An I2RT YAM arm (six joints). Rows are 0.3 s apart.
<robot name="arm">
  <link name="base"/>
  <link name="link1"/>
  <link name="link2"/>
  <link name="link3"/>
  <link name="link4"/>
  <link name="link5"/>
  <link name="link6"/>
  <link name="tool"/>
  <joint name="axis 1" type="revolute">
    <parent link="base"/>
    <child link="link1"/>
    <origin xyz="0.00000 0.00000 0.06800" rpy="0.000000 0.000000 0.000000"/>
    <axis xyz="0 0 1"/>
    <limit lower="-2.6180" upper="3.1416"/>
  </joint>
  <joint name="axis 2" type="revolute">
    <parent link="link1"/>
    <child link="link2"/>
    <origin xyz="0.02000 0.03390 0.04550" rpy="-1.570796 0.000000 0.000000"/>
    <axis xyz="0 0 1"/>
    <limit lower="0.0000" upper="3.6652"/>
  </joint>
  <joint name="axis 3" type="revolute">
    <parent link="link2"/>
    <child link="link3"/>
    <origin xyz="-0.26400 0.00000 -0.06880" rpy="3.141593 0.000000 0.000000"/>
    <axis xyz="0 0 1"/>
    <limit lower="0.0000" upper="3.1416"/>
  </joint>
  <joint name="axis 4" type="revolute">
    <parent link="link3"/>
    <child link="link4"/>
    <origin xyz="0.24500 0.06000 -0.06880" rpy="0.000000 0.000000 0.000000"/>
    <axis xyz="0 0 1"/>
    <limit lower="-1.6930" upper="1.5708"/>
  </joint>
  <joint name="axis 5" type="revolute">
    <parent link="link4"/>
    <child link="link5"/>
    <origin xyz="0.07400 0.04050 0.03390" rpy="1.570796 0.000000 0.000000"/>
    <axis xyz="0 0 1"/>
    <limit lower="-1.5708" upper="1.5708"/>
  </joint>
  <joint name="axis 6" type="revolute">
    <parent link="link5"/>
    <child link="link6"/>
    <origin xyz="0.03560 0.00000 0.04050" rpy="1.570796 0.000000 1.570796"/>
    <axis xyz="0 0 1"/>
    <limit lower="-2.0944" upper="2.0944"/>
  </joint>
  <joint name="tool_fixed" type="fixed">
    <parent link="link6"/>
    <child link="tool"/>
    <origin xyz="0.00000 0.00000 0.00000" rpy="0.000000 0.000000 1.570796"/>
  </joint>
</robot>
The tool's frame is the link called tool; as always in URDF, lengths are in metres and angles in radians.
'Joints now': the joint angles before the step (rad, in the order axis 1, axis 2, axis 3, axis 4, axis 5, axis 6). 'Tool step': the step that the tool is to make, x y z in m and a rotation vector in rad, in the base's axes. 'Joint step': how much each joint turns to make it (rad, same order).
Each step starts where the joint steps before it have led.
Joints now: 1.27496, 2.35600, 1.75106, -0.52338, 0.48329, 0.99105
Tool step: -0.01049, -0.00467, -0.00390, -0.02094, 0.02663, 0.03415
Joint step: 0.01641, -0.01772, -0.04232, 0.00100, -0.02521, -0.00891
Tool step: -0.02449, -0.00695, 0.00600, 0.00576, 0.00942, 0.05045
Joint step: 0.04557, -0.06133, -0.08221, 0.02413, -0.01164, -0.00015
